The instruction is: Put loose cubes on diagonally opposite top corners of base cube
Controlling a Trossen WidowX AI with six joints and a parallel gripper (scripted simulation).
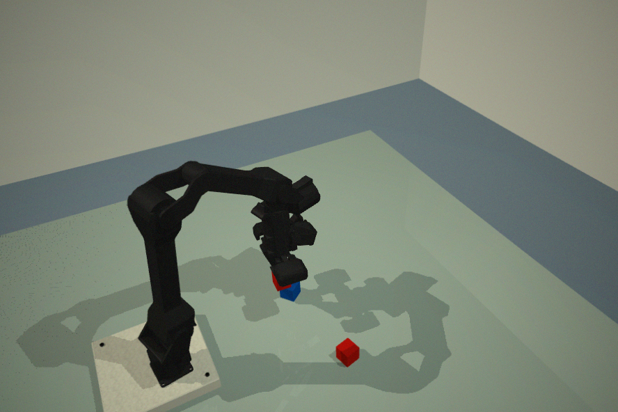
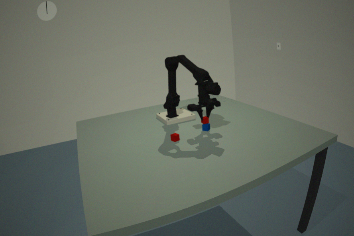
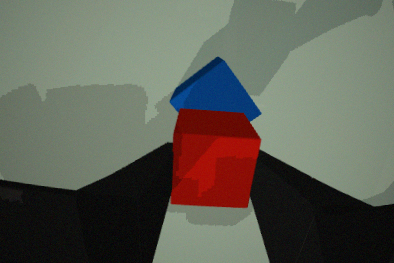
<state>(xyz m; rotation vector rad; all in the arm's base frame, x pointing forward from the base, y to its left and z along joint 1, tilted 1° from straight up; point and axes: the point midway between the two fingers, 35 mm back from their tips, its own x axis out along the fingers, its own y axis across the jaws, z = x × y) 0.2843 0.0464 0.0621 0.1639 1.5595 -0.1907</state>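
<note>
Right now my gripper tip is 4 cm above the blue base cube, 2 cm short of it and 1 cm to the left of it.
</note>
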